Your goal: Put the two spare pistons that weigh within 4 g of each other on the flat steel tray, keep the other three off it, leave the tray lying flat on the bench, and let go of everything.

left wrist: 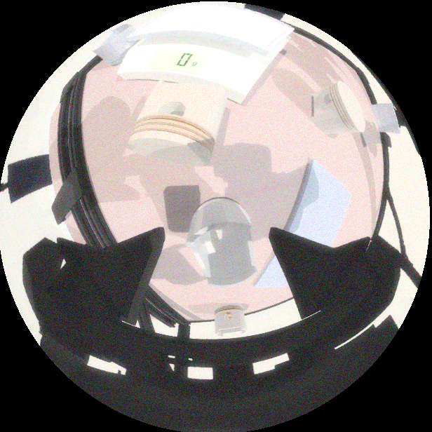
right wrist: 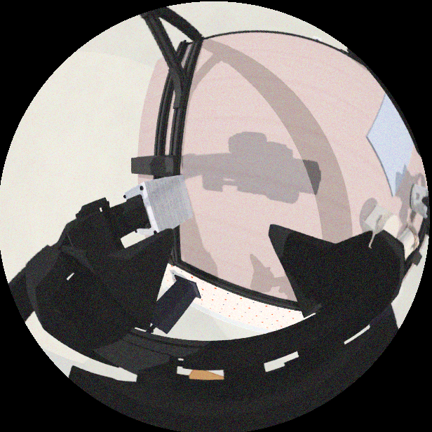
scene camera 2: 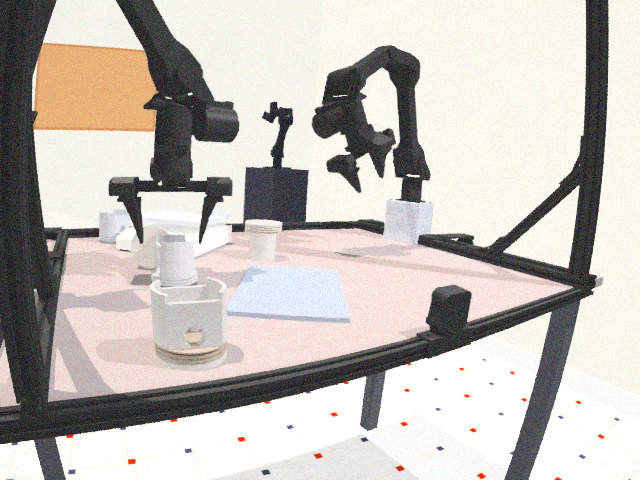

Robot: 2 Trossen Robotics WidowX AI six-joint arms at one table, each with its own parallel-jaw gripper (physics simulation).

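Frame: origin at the left arm's base, x right, y back, z down, level; metres.
Seen in the pictures: left gripper, fingertip midpoint: [scene camera 2: 170, 243]; right gripper, fingertip midpoint: [scene camera 2: 371, 185]; right arm's base, link origin: [scene camera 2: 410, 201].
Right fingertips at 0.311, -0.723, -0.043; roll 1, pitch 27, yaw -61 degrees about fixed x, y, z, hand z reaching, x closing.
Observation:
Offsets run from my right fingertips to a thing's top centre, as dx, dy, dz. "spot": to the spot under its first point.
The flat steel tray @(-0.009, +0.428, +0.140) [scene camera 2: 292, 291] [left wrist: 320, 210] [right wrist: 392, 142] lies flat, pale blue and bare. A large piston @(-0.008, +0.676, +0.078) [scene camera 2: 191, 320] [left wrist: 230, 320] stands at the front left in the scene view. A grey piston @(-0.171, +0.498, +0.078) [scene camera 2: 175, 263] [left wrist: 227, 250] stands behind it. A cream piston @(-0.270, +0.426, +0.072) [scene camera 2: 146, 250] [left wrist: 175, 125] lies on its side by the scale. Another piston @(-0.147, +0.252, +0.078) [scene camera 2: 263, 242] [left wrist: 332, 109] stands behind the tray, and one @(-0.497, +0.324, +0.078) [scene camera 2: 109, 227] [left wrist: 115, 45] is at the back left. My left gripper [scene camera 2: 171, 241] [left wrist: 218, 232] is open and empty above the grey piston. My right gripper [scene camera 2: 370, 183] [right wrist: 222, 231] is open, empty, high over the right side.
A white scale @(spot: -0.258, +0.257, +0.126) [scene camera 2: 214, 240] [left wrist: 200, 67] stands behind the cream piston and reads 0 g. A black frame edge [scene camera 2: 258, 391] runs along the front of the bench. A black block [scene camera 2: 450, 308] is fixed on that edge, right of the tray.

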